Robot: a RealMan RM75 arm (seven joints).
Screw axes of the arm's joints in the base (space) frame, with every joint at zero. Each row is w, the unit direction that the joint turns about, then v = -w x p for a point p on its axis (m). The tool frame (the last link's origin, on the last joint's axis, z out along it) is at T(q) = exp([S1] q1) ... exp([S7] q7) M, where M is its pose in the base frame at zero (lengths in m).
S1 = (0, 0, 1, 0.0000, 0.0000, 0.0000)
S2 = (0, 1, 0, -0.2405, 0.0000, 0.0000)
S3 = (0, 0, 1, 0.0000, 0.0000, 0.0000)
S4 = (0, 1, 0, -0.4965, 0.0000, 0.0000)
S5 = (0, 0, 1, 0.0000, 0.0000, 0.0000)
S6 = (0, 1, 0, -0.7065, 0.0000, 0.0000)
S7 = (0, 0, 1, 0.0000, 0.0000, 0.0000)
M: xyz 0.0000 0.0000 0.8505 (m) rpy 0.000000 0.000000 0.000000 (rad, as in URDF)
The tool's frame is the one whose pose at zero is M.
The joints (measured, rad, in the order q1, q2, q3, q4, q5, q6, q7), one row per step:
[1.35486 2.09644 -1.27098 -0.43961 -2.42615 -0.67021 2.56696]
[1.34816 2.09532 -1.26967 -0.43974 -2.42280 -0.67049 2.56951]
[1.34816 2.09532 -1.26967 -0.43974 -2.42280 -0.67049 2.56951]
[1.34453 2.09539 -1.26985 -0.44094 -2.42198 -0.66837 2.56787]
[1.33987 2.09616 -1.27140 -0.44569 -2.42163 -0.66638 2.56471]
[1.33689 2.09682 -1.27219 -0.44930 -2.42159 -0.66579 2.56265]
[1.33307 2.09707 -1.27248 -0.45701 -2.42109 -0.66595 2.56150]
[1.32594 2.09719 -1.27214 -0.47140 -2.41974 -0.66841 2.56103]
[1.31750 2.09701 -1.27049 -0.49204 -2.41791 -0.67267 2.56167]
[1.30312 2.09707 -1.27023 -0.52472 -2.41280 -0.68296 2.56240]
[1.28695 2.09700 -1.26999 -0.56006 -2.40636 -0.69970 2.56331]
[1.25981 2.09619 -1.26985 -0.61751 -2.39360 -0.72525 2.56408]
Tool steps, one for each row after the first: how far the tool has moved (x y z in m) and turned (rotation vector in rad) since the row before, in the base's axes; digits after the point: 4 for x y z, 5 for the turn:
[0.0030 0.0002 0.0005 0.00066 0.00534 -0.01058]
[0.0000 0.0000 0.0000 0.00000 0.00000 0.00000]
[0.0012 0.0002 0.0002 0.00193 0.00085 -0.00080]
[0.0007 0.0000 0.0002 0.00223 -0.00008 0.00315]
[0.0003 -0.0001 0.0001 0.00096 -0.00003 0.00226]
[-0.0005 0.0002 0.0008 0.00242 0.00263 0.00341]
[-0.0008 0.0002 0.0015 0.00320 0.00618 0.00373]
[-0.0020 0.0004 0.0025 0.00472 0.01009 0.00532]
[-0.0025 -0.0001 0.0033 0.00305 0.01459 0.00713]
[-0.0020 -0.0009 0.0034 -0.00172 0.01442 0.00531]
[-0.0030 -0.0015 0.0061 -0.00119 0.02457 0.00904]

